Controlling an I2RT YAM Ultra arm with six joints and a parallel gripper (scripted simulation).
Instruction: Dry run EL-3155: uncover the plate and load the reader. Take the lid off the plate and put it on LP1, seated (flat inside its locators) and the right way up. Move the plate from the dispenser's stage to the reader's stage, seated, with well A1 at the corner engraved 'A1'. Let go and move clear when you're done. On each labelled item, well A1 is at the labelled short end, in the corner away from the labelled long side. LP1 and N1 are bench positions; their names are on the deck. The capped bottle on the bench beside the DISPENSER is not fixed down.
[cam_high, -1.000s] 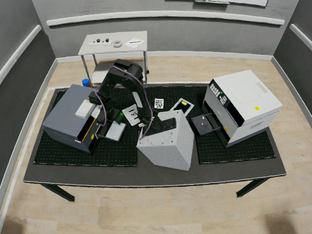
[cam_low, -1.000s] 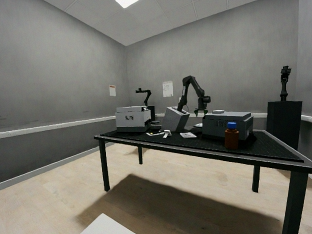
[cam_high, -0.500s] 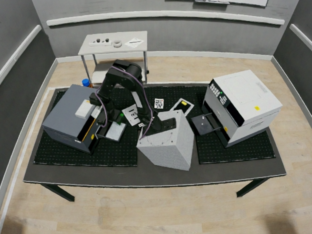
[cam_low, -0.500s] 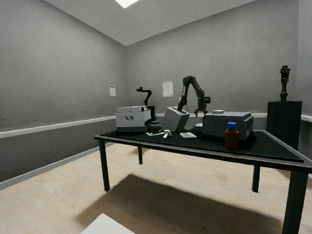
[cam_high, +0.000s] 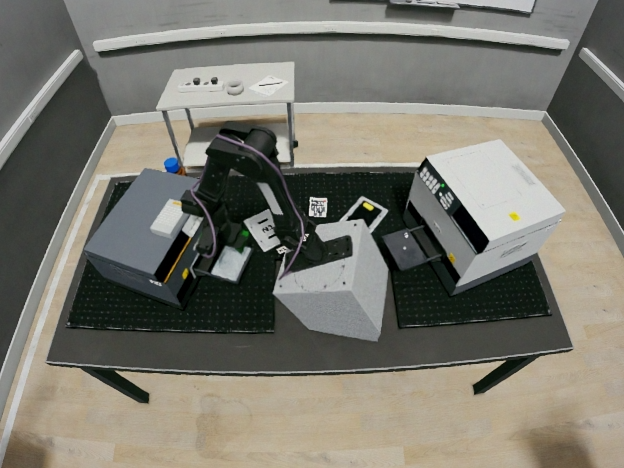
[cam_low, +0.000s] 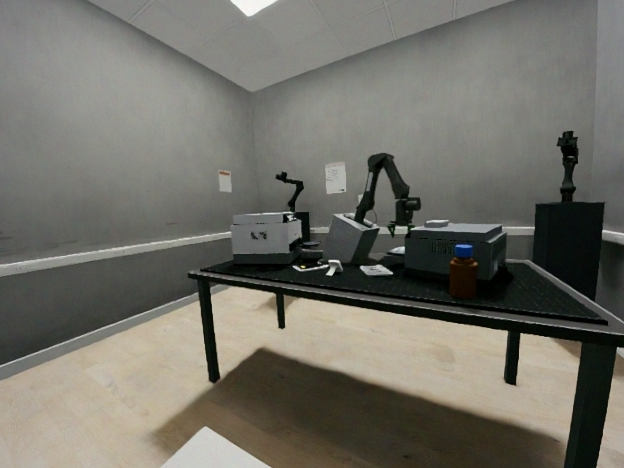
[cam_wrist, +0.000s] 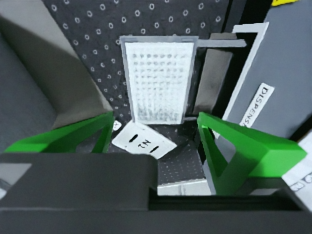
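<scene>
The well plate is 8 cm below my hand. The rest, counted from my hand: dark lid (46 cm to the right, 25 cm ahead, 14 cm below); then capped brown bottle (38 cm ahead, 28 cm to the left, 5 cm below); then LP1 pad (46 cm to the right, 25 cm ahead, 15 cm below).
</scene>
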